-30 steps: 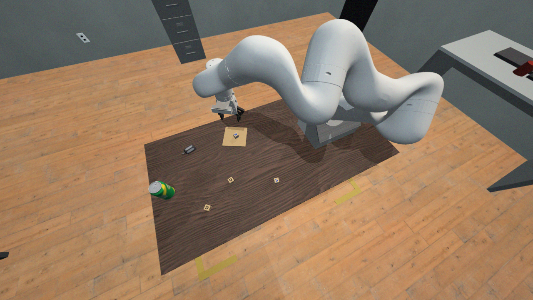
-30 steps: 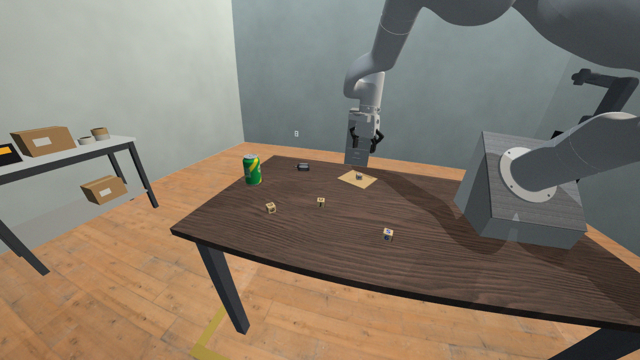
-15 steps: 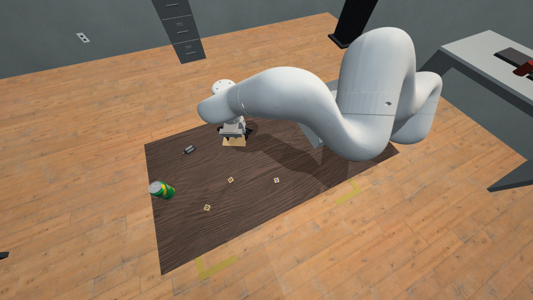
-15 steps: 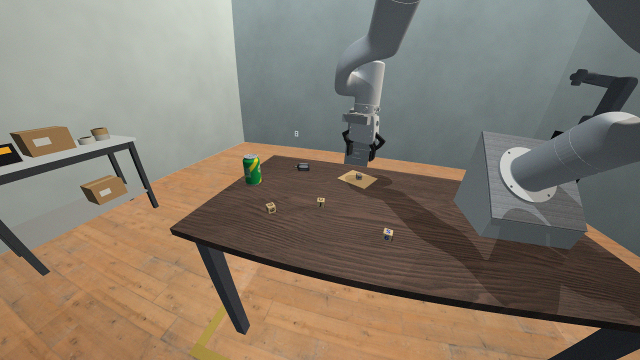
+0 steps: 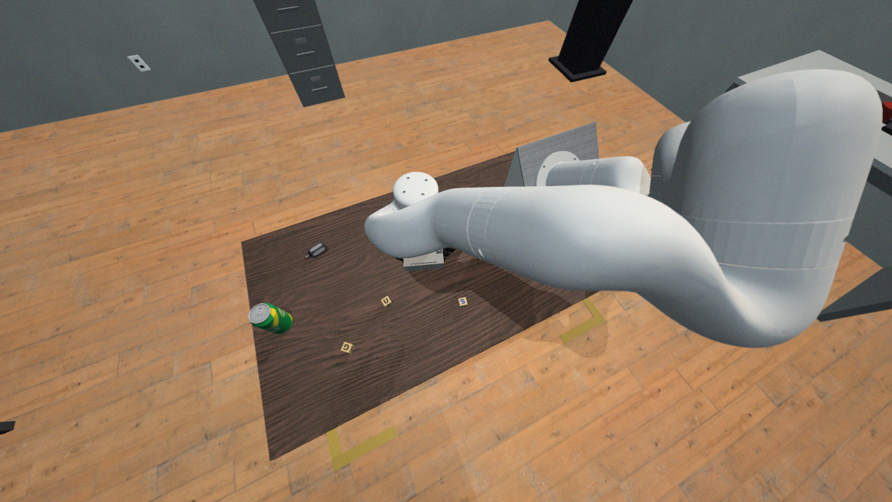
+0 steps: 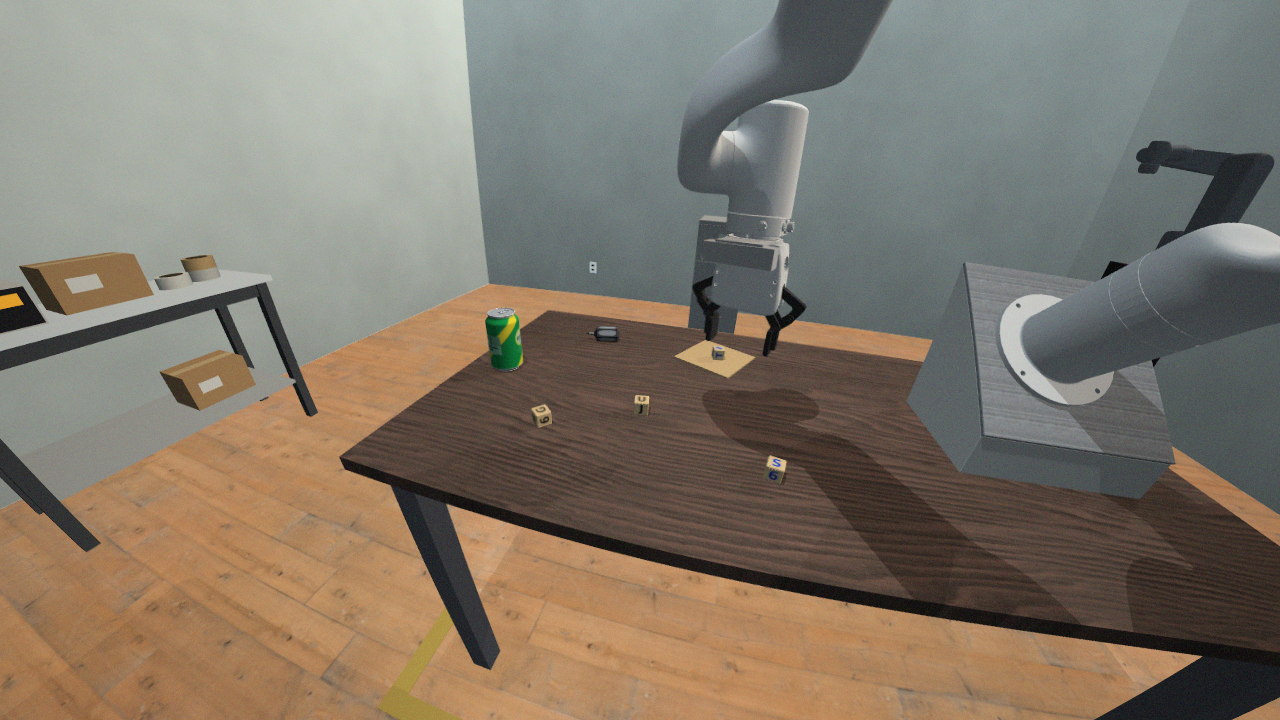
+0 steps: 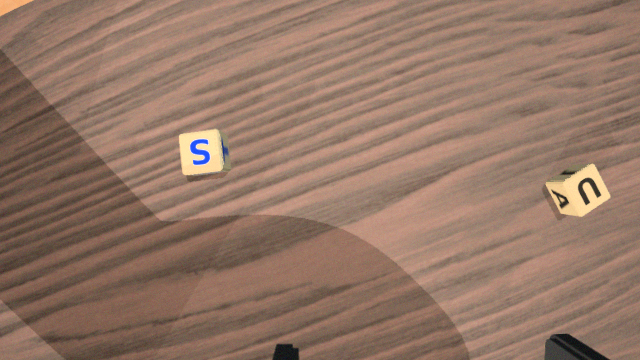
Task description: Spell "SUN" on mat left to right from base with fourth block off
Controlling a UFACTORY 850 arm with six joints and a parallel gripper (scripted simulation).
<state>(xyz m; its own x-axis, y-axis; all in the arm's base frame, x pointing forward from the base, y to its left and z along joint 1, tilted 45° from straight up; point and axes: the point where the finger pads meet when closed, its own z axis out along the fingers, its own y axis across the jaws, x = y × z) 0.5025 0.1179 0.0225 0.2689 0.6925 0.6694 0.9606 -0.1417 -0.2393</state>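
The s block is 8 cm behind my hand, 11 cm to the left of it and 14 cm below it. From my hand the other things lie so: tan mat: 4 cm ahead, 24 cm to the right, 15 cm below; then n block: 4 cm ahead, 24 cm to the right, 14 cm below; then u block: 14 cm ahead, 2 cm to the left, 14 cm below.
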